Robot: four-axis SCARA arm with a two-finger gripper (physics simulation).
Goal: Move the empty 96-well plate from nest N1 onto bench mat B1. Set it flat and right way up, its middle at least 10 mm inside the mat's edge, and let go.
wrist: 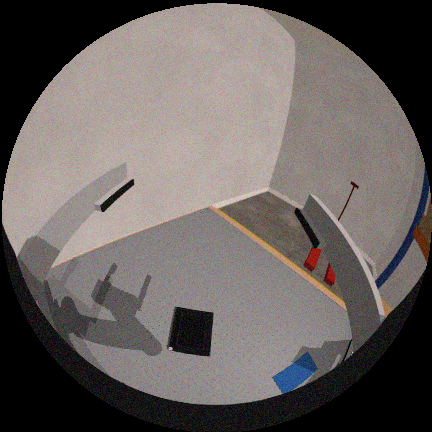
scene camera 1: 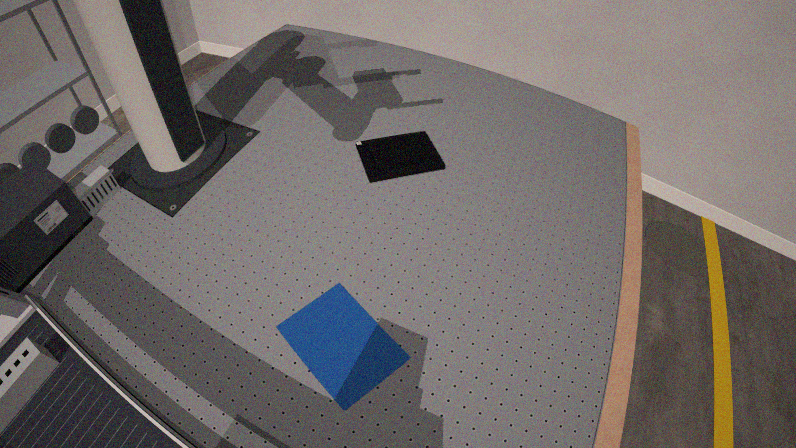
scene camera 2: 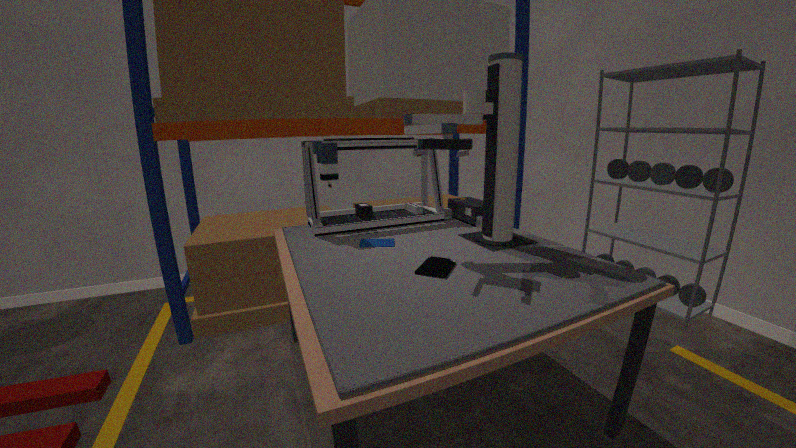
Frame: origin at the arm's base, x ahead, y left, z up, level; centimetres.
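Seen in the pictures: gripper, fingertip midpoint: (wrist: 216, 182) (scene camera 2: 435, 153); arm's base, origin of the base link: (scene camera 1: 179, 156) (scene camera 2: 497, 241).
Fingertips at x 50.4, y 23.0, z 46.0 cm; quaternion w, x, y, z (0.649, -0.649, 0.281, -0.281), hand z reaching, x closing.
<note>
Offsets run from my fingertips to a thing's top centre. "spot": to the spot under its first point. Level surfaces: height alone.
A black rectangular nest {spot: dy -4.0, dx -1.0, dz -42.3 cm} (scene camera 1: 399, 156) (scene camera 2: 436, 267) (wrist: 191, 331), which I take for N1, lies on the table with a small white mark at one corner. It is too dark to tell the plate's outline or wells from it. The blue bench mat B1 {dz -44.5 cm} (scene camera 1: 328, 333) (scene camera 2: 377, 243) (wrist: 294, 375) lies apart from it, with no plate on it and a shadow across one part. My gripper (scene camera 2: 441, 151) (wrist: 216, 182) is open and empty, its two fingers wide apart. It is high above the table near the column, not over the mat, and is out of sight in scene camera 1.
The arm's column (scene camera 1: 144, 89) (scene camera 2: 501, 150) stands on a dark base plate {spot: dy -11.1, dx -43.8, dz -44.8 cm} (scene camera 1: 228, 130). A framed gantry machine (scene camera 2: 309, 183) stands beyond the mat, with a dark box {spot: dy -56.6, dx -53.8, dz -36.4 cm} (scene camera 1: 41, 222) (scene camera 2: 466, 208) near it. The tabletop has a wooden edge (scene camera 1: 633, 233) (scene camera 2: 303, 328) (wrist: 280, 257).
</note>
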